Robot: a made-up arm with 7 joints.
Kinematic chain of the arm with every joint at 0, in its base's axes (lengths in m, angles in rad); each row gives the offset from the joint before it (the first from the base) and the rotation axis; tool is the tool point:
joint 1: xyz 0 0 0.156 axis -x
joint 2: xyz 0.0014 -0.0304 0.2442 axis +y
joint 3: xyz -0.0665 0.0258 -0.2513 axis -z
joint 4: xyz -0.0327 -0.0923 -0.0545 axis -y
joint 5: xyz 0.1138 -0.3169 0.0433 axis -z
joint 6: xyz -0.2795 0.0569 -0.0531 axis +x
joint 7: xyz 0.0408 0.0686 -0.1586 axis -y
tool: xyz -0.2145 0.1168 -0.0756
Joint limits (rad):
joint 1: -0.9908..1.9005
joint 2: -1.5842..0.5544
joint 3: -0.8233..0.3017
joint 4: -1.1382..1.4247
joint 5: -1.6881..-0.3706
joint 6: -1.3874..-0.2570
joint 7: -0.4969..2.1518
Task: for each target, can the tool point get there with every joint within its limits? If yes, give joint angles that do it. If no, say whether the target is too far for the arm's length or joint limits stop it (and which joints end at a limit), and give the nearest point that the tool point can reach.
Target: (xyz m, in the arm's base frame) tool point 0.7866 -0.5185 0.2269
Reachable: yes | joints -0.0972 -0.7207 -0.7292 0.8297 -0.5048 -1.2109 0.4929
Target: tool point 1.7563 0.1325 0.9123
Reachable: no: too far | nearest point 0.9352 0.1001 0.7271 | short by 0.842 m
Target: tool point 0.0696 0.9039 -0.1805
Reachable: no: joint limits stop it (at a limit: joint 1, joint 2, joint 3, joint 5, joint 6) | nearest point 0.1186 0.8808 -0.0552 | short by 0.136 m
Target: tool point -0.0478 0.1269 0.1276
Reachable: no: joint limits stop it (at a limit: joint 1, joint 2, joint 3, joint 5, joint 6, joint 7) | nearest point 0.1106 0.2178 0.0496 | short by 0.199 m
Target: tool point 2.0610 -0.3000 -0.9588
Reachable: no: too far | nearest point 0.8745 -0.2890 -0.3069 | short by 1.354 m
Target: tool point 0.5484 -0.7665 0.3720
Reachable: yes | joints 0.3247 -0.9559 -0.2767 0.2738 -0.8480 -1.1242 0.0525
